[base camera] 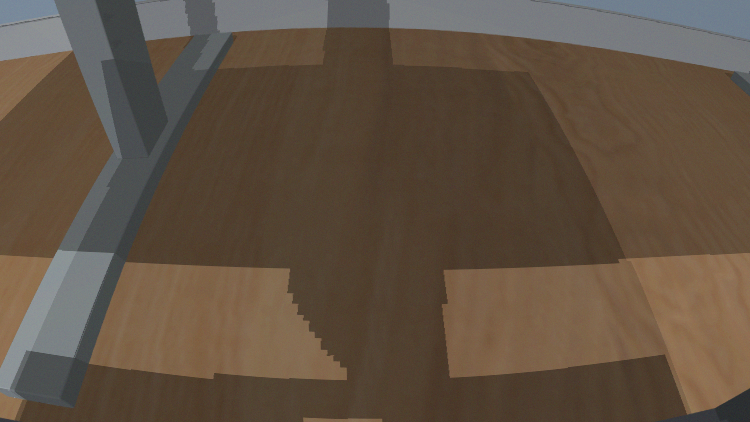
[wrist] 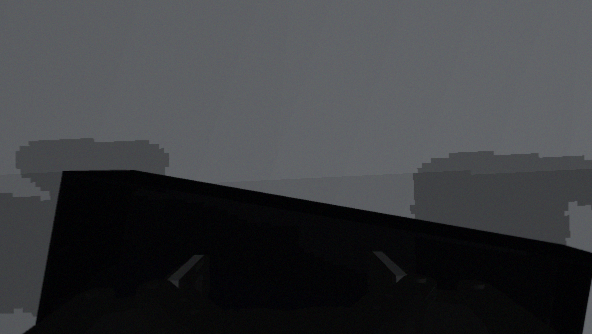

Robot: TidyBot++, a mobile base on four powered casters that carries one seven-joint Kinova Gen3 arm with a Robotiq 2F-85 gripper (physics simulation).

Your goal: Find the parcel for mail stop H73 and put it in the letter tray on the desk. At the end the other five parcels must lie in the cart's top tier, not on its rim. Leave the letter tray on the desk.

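Places are measured from the arm's base along level axes (x right, y back, z down), in metres.
Where they show: gripper, fingertip midpoint: (wrist: 288,271).
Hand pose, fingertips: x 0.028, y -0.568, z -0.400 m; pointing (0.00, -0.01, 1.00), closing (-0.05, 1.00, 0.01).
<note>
Each offset is from my fingertips to the top centre of the thing. "pt": to the spot under its first point. Level surfaces: height alone.
My gripper (wrist: 288,271) is open at the bottom of the wrist view, its two fingertips wide apart with nothing between them. A very dark, slab-like shape {pt dx +0.013, dy +0.009, dz +0.074 m} (wrist: 300,220) with a slanting upper edge fills the lower part of that view, beyond the fingers. It is too dark to tell what it is. The parcels, the mail stop labels, the letter tray and the cart's top tier cannot be made out in either view. A grey upright leg {pt dx -0.293, dy +0.060, dz +0.658 m} (base camera: 123,78) on a long grey foot bar (base camera: 120,204) stands at the left of the base view; the top it carries is out of view.
A brown wooden floor {dz +0.796 m} (base camera: 550,309) with broad shadows spreads ahead of the base. A pale wall strip (base camera: 445,23) runs along the far side. Part of another grey piece {pt dx +0.889, dy -0.279, dz +0.785 m} (base camera: 740,82) shows at the right edge. In the wrist view, a grey surface {dz +0.076 m} (wrist: 300,90) with blocky shadows lies behind the dark shape.
</note>
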